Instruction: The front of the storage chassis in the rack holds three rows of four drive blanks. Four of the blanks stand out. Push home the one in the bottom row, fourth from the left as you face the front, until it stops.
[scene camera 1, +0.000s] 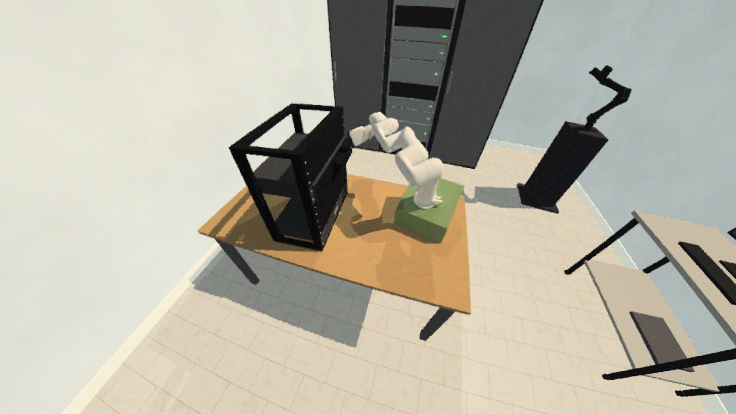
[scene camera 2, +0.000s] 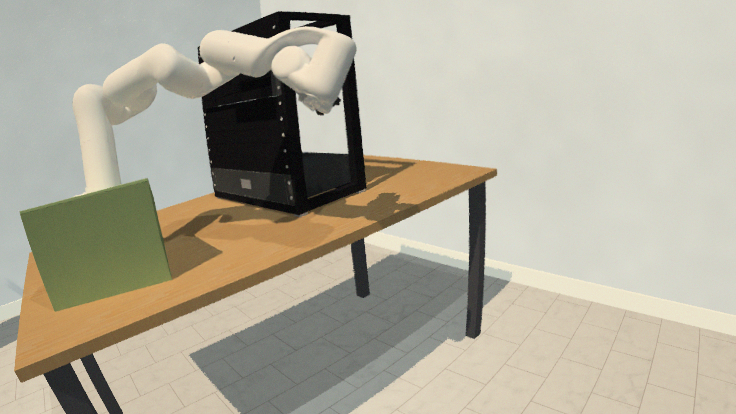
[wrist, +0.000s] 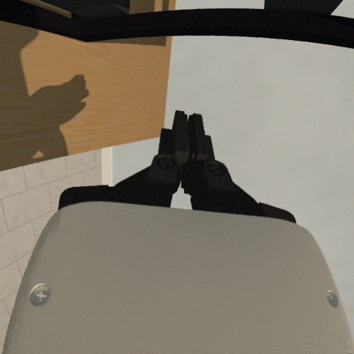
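Pixels of known places: arm's base, origin of its link: (scene camera 1: 425, 199) (scene camera 2: 107, 203).
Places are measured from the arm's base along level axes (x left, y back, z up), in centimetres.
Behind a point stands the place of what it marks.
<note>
The black rack (scene camera 1: 307, 203) {x 44.0, y -45.2, z 18.6 cm} (scene camera 2: 294, 154) {x -5.8, y -53.5, z 0.4 cm} stands on the table. A rail of its frame (wrist: 225, 23) crosses the top of the wrist view. A dark chassis (scene camera 1: 277, 167) {x 35.4, y -65.4, z 26.0 cm} (scene camera 2: 252, 91) {x 0.6, y -45.7, z 19.6 cm} sits in its upper part. Its front is dark and partly behind the arm in scene camera 2; single drive blanks, including the bottom row's fourth, cannot be made out. My gripper (wrist: 183, 130) is shut and empty, its fingertips together. It is high above the table, near the rack's upper front side; the wrist view shows its fingers apart from the rail. In scene camera 2 its fingers are mostly hidden by the hand.
The wooden table (scene camera 1: 411, 280) {x 41.6, y 4.7, z -17.2 cm} (scene camera 2: 447, 177) {x -12.7, y -107.9, z -17.2 cm} (wrist: 125, 100) carries the rack and the green block (scene camera 1: 419, 226) {x 11.5, y 1.2, z -10.8 cm} (scene camera 2: 100, 247) {x -16.6, y 4.2, z -5.9 cm} under the arm's base. A grey server cabinet (scene camera 1: 494, 56) stands behind. A dark pedestal (scene camera 1: 563, 167) with another arm stands at the right in scene camera 1.
</note>
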